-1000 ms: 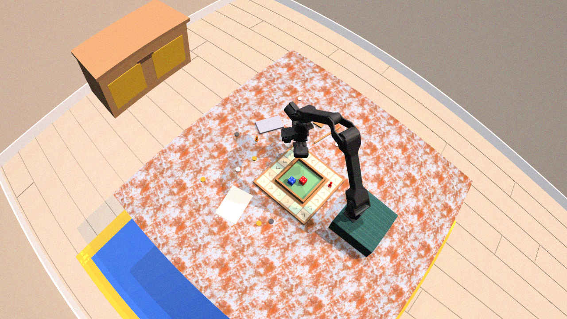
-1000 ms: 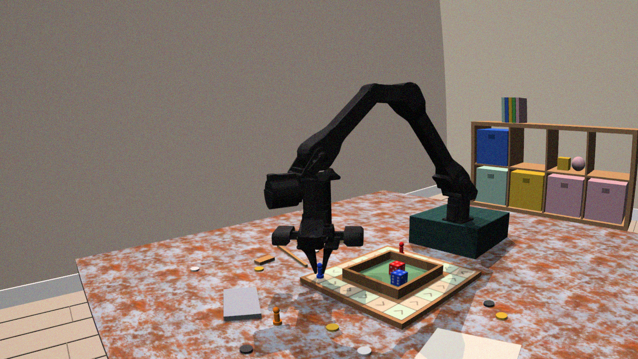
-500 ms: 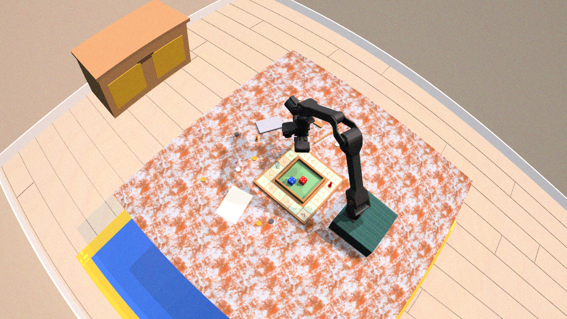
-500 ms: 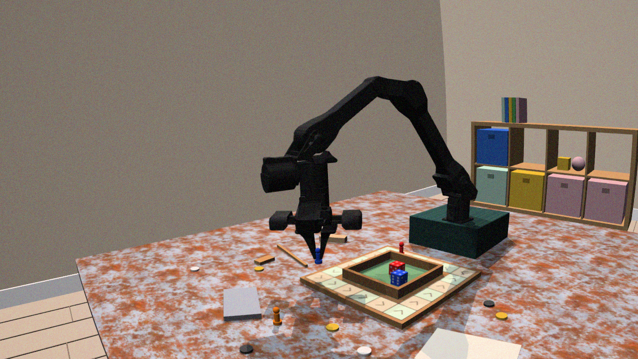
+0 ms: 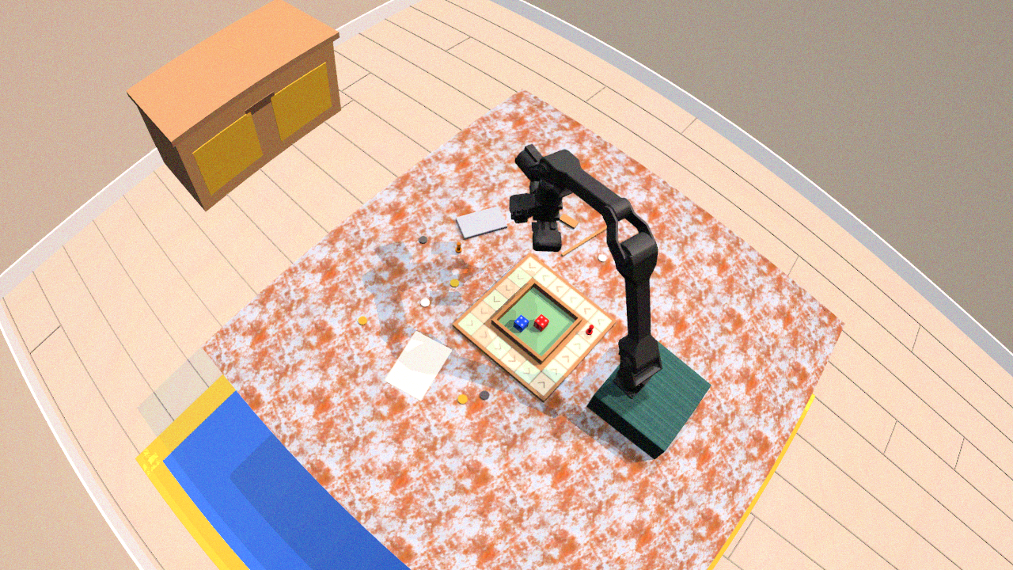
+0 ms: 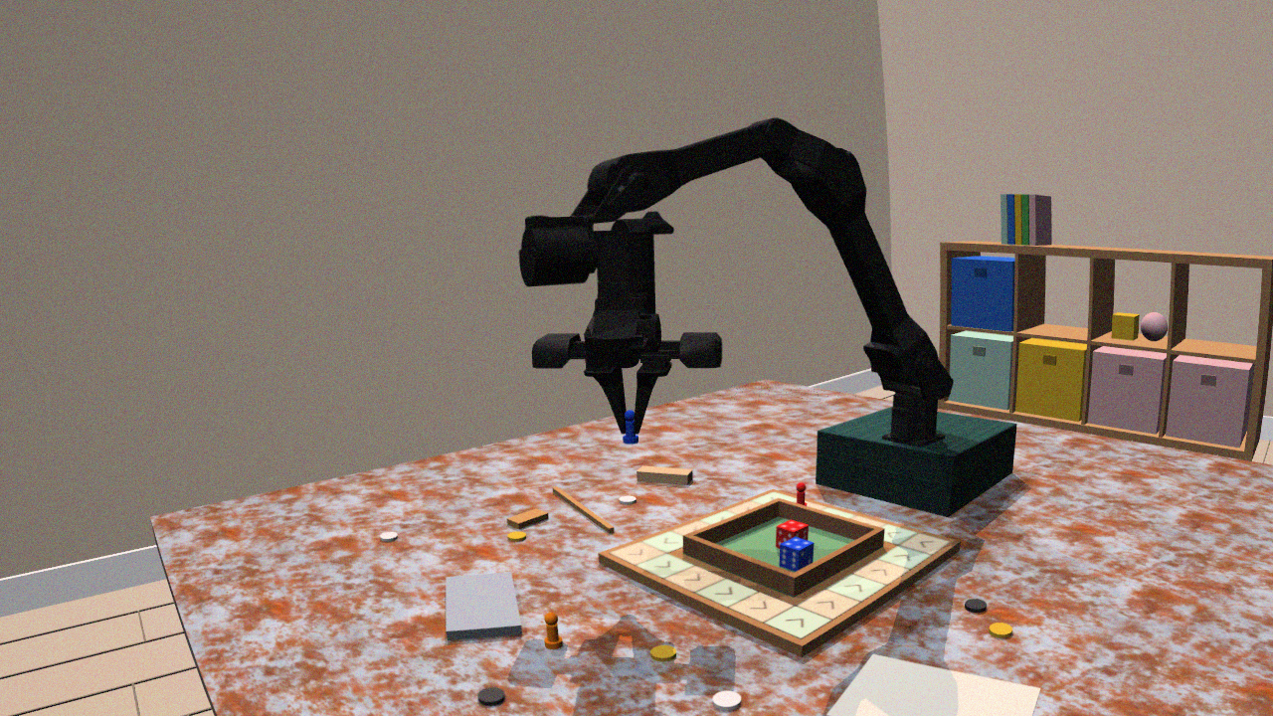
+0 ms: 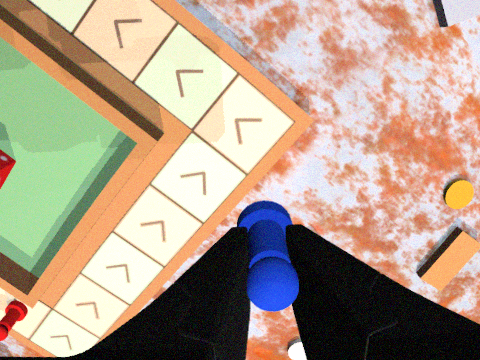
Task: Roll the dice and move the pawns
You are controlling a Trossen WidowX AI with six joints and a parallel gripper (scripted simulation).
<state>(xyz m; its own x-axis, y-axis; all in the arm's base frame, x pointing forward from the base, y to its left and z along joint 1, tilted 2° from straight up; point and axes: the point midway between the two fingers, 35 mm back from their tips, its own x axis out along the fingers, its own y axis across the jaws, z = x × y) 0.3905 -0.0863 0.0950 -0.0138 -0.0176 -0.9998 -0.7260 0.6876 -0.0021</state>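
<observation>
Right now the green tray is 12 cm behind my gripper tip, 11 cm to the left of it and 14 cm below it. The rest, counted from my gripper tip: grey card: 19 cm ahead, 14 cm below; then stick: 4 cm behind, 17 cm to the right, 14 cm below; then blue pawn: 1 cm above.
</observation>
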